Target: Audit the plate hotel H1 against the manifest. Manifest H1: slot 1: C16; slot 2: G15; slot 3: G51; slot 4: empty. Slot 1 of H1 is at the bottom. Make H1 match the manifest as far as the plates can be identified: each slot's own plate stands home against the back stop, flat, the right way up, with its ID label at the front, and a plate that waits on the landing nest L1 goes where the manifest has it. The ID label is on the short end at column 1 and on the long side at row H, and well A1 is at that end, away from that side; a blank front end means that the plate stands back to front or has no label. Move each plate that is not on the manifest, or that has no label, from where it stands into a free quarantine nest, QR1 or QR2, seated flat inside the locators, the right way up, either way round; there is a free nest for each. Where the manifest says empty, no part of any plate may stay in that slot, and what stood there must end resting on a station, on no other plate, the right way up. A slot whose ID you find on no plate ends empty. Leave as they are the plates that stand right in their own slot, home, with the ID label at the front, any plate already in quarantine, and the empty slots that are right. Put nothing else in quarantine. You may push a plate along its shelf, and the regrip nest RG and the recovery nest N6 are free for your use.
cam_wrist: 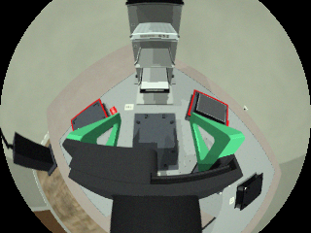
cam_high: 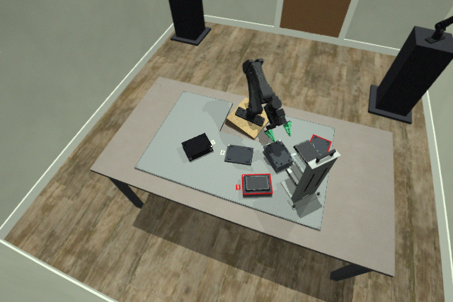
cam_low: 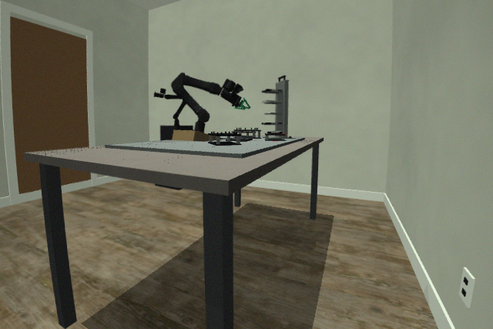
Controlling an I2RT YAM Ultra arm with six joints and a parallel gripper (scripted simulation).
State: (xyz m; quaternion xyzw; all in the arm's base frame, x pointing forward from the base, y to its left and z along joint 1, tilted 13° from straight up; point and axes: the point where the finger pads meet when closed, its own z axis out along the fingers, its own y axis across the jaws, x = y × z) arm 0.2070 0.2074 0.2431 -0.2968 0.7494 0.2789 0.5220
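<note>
Right now the pale plate labelled G51 is 13 cm ahead of my hand, 15 cm to the left of it and 5 cm above it.
</note>
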